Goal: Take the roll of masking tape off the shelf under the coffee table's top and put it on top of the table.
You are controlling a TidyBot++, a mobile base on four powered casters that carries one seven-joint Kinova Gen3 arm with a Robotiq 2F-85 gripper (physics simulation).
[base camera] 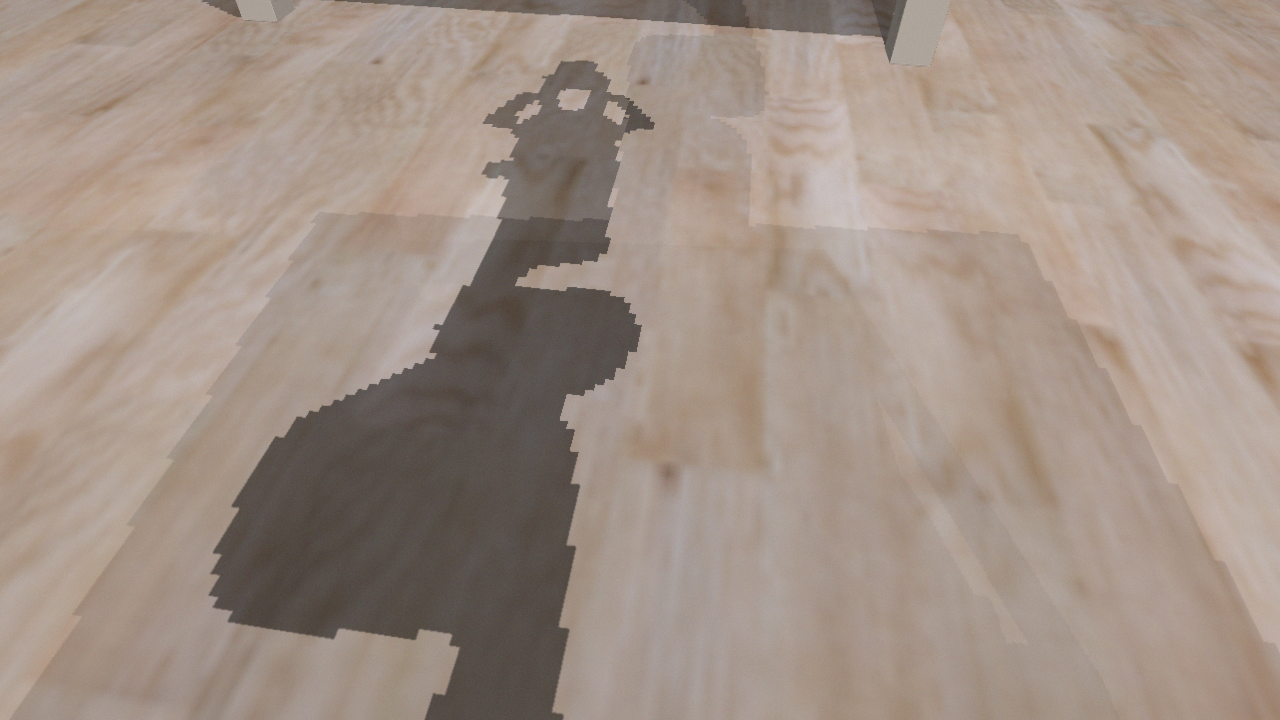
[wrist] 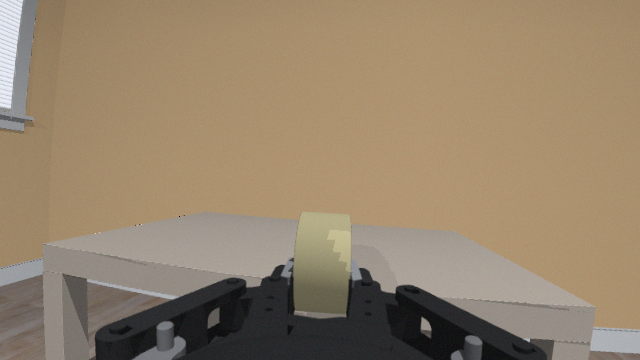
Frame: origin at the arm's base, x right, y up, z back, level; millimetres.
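Where they show: gripper, fingertip midpoint: (wrist: pixel 322 274).
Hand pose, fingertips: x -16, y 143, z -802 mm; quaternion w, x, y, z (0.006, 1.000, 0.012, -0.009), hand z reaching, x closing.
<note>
Things, the pixels of their centre, and the offset from my fingertips. "spot": a spot on its surface instead. Level surfaces: height alone.
- masking tape at the middle of its body: (wrist: pixel 323 260) dx +0, dy +11, dz +8 mm
- coffee table's light grey-beige top at a spot on its surface: (wrist: pixel 225 245) spot: dx -212, dy -90, dz -365 mm
- corner leg at a spot on its surface: (wrist: pixel 54 310) spot: dx -501, dy -214, dz -252 mm
- window at a spot on its surface: (wrist: pixel 10 60) spot: dx -1560, dy +545, dz -863 mm
- Wooden floor at its surface level: dy -539 mm
The pale yellow roll of masking tape (wrist: pixel 322 260) stands on edge between the fingers of my gripper (wrist: pixel 322 274) in the wrist view. The gripper is shut on it, with a finger on each side. Beyond and around the roll, the coffee table's light grey-beige top (wrist: pixel 225 245) is seen from a little above its surface. The gap between roll and table top is hard to judge. In the base view the feet of two table legs (base camera: pixel 917 34) (base camera: pixel 259 8) show at the top edge. The gripper itself is not seen there, but the arm's shadow lies on the floor.
The table's near corner leg (wrist: pixel 54 310) stands at the left, and its right front corner (wrist: pixel 575 320) is at the right. An orange wall (wrist: pixel 320 110) rises behind the table. A window (wrist: pixel 10 60) is at the upper left. Wooden floor (base camera: pixel 716 537) lies before the table.
</note>
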